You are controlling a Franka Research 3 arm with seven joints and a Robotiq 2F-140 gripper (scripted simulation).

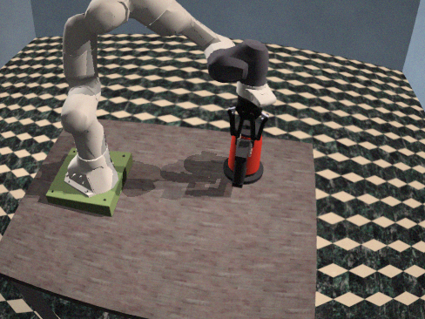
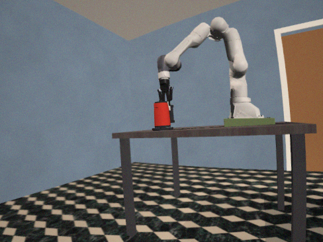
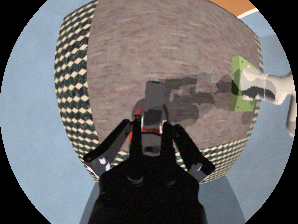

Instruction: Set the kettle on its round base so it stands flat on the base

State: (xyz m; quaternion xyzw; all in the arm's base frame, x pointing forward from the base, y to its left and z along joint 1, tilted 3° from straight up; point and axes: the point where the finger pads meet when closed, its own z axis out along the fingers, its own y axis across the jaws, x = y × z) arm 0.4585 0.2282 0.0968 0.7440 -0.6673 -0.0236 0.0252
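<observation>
The red kettle is 3 cm to the left of my hand and 6 cm below it. The rest, counted from my hand: round kettle base: 1 cm behind, 6 cm to the left, 16 cm below.
</observation>
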